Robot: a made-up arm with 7 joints. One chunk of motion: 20 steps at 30 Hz.
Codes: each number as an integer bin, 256 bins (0 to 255) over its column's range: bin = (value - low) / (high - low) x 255, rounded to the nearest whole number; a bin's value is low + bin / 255 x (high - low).
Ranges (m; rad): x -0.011..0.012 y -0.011..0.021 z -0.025..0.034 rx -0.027..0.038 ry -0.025..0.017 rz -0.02..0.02
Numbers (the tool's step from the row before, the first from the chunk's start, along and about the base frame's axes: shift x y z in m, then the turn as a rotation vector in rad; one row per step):
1: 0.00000 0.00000 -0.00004 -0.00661 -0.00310 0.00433
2: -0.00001 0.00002 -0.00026 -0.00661 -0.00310 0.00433
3: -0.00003 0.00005 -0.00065 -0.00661 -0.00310 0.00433
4: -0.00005 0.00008 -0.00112 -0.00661 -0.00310 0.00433
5: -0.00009 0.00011 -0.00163 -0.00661 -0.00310 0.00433
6: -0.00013 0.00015 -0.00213 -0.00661 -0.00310 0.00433
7: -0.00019 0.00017 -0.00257 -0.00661 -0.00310 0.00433
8: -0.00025 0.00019 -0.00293 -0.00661 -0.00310 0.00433
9: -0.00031 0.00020 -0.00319 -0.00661 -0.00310 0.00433
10: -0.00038 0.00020 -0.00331 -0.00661 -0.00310 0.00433
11: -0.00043 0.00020 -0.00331 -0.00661 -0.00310 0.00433
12: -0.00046 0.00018 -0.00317 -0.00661 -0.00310 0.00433
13: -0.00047 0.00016 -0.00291 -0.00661 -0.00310 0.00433
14: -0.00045 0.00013 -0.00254 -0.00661 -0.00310 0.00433
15: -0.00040 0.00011 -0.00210 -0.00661 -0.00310 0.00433
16: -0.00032 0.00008 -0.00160 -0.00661 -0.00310 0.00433
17: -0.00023 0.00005 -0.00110 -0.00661 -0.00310 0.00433
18: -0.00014 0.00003 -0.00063 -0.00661 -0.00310 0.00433
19: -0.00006 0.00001 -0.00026 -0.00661 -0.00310 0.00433
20: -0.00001 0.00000 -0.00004 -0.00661 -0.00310 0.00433
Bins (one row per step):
1: 122 88 108 80 133 155
2: 122 88 107 80 133 155
3: 122 88 105 80 133 155
4: 121 88 103 80 133 155
5: 121 89 101 80 133 155
6: 121 89 99 80 133 155
7: 120 89 97 80 133 155
8: 119 89 95 80 133 155
9: 119 89 94 80 133 155
10: 118 89 94 80 133 155
11: 117 89 94 80 133 155
12: 117 89 94 80 133 155
13: 117 89 95 80 133 155
14: 117 89 97 80 133 155
15: 118 89 99 80 133 155
16: 118 88 101 80 133 155
17: 119 88 103 80 133 155
18: 120 88 105 80 133 155
19: 121 88 107 80 133 155
20: 122 88 108 80 133 155

